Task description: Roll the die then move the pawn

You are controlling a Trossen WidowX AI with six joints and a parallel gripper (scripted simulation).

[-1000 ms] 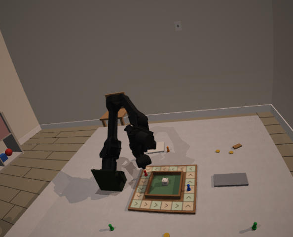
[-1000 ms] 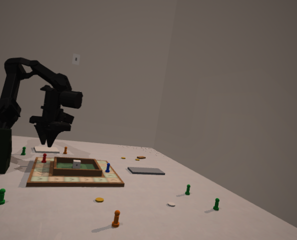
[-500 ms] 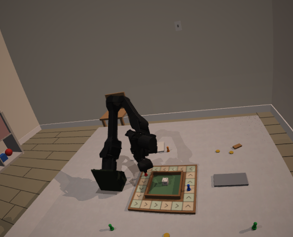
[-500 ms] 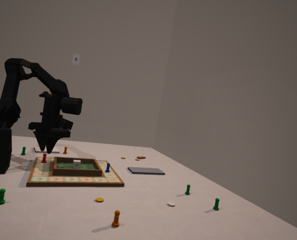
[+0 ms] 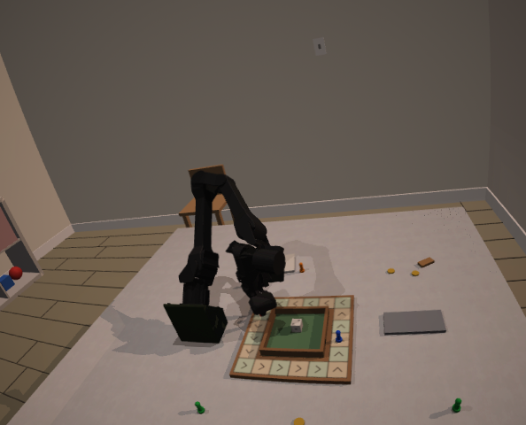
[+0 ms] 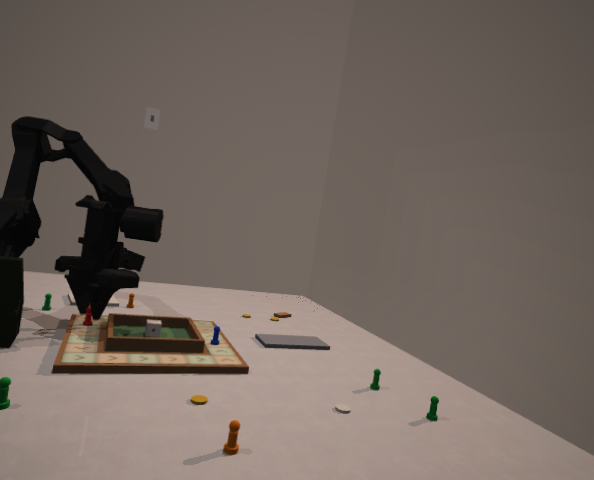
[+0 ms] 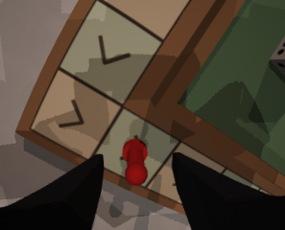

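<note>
The green-floored tray lies 110 mm ahead of my gripper tip, 70 mm to the right of it and 20 mm below it. The rest, counted from my gripper tip: blue pawn (210 mm ahead, 110 mm to the right); then white die (110 mm ahead, 60 mm to the right); then red pawn (right at my gripper tip).
</note>
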